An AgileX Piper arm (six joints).
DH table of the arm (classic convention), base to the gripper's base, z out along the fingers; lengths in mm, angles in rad. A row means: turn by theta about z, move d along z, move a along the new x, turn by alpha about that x. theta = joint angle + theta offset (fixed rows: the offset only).
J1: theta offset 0; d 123; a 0; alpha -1.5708
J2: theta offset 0.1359; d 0; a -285.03; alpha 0
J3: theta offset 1.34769; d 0; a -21.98; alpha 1.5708
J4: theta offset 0; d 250.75; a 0; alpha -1.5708
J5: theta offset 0; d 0; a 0; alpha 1.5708
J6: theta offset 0; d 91; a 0; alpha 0
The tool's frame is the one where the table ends.
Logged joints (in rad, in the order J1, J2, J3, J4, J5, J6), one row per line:
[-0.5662, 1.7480, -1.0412, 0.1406, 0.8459, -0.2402]
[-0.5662, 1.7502, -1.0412, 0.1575, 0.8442, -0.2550]
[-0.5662, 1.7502, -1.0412, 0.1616, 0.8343, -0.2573]
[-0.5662, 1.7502, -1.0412, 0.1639, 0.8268, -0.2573]
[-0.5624, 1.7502, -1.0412, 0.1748, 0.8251, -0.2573]
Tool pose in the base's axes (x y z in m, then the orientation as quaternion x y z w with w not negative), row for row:
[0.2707, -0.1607, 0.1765, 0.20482, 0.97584, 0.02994, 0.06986]
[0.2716, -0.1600, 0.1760, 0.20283, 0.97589, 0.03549, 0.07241]
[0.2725, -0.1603, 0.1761, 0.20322, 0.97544, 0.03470, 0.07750]
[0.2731, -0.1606, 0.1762, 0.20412, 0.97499, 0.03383, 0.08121]
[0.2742, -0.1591, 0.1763, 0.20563, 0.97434, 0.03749, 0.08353]
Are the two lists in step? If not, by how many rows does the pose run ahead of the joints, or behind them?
They are in step.
